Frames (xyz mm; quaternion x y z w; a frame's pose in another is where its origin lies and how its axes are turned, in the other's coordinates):
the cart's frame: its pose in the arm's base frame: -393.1 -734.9 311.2 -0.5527 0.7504 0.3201 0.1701
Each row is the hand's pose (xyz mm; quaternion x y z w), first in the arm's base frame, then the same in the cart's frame.
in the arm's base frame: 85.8 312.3 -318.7 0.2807 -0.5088 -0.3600 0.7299
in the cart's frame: -529.5 -440.8 1117.2 -0.5584 0.5251 0.3655 0.5280
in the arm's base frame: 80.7 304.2 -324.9 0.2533 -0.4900 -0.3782 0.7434
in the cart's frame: -518.2 -439.3 1116.8 -0.5809 0.5133 0.3831 0.5023
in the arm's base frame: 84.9 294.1 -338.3 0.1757 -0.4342 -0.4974 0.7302
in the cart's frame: -504.2 -449.0 1119.5 -0.6677 0.4031 0.4265 0.4579
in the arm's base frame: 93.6 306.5 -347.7 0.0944 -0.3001 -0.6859 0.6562
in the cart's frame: -510.3 -457.7 1133.9 -0.7974 0.1946 0.4217 0.3853
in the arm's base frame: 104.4 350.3 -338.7 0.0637 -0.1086 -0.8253 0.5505
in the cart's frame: -550.9 -457.1 1155.5 -0.8996 -0.0042 0.3288 0.2872
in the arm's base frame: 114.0 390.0 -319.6 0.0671 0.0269 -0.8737 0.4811
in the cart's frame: -594.3 -453.2 1167.0 -0.9415 -0.1050 0.2374 0.2147
